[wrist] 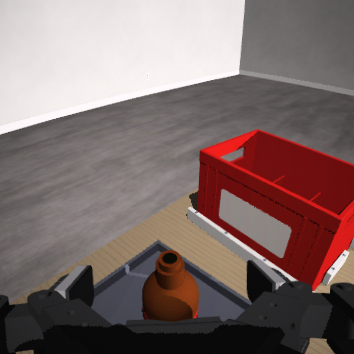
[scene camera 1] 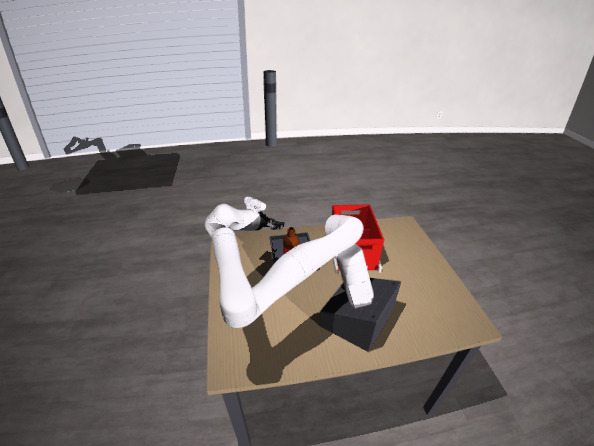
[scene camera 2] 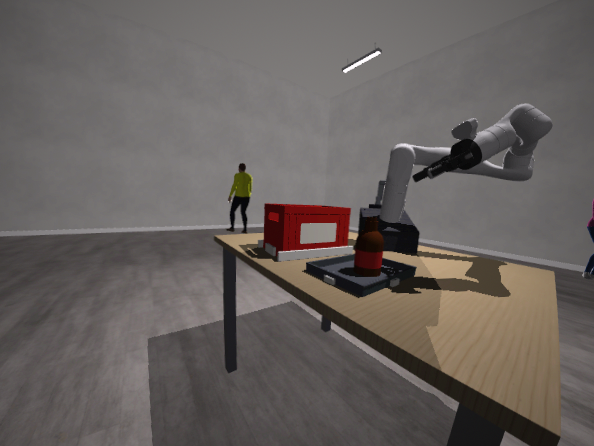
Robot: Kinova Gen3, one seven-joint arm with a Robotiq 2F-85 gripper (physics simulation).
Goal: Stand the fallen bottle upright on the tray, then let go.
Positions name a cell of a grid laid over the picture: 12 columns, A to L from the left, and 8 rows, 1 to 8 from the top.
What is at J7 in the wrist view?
The gripper.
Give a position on a white strip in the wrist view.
I6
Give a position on a brown bottle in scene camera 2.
At H5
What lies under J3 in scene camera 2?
The gripper.
